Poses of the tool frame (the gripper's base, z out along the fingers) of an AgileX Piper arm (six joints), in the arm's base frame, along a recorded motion.
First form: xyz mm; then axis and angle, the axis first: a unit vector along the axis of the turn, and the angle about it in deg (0 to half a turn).
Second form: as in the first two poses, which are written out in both.
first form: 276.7 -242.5 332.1 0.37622 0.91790 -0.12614 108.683
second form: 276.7 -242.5 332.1 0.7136 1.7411 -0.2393
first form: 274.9 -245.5 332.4 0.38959 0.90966 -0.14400 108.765
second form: 274.9 -245.5 332.4 0.7396 1.7268 -0.2734
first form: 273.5 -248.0 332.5 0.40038 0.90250 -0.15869 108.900
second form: 273.5 -248.0 332.5 0.7610 1.7154 -0.3016
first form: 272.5 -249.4 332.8 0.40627 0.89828 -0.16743 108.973
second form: 272.5 -249.4 332.8 0.7727 1.7085 -0.3184
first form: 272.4 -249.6 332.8 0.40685 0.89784 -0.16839 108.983
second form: 272.4 -249.6 332.8 0.7739 1.7078 -0.3203
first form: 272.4 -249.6 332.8 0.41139 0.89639 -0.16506 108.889
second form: 272.4 -249.6 332.8 0.7818 1.7036 -0.3137
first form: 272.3 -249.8 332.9 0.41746 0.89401 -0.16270 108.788
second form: 272.3 -249.8 332.9 0.7926 1.6975 -0.3089
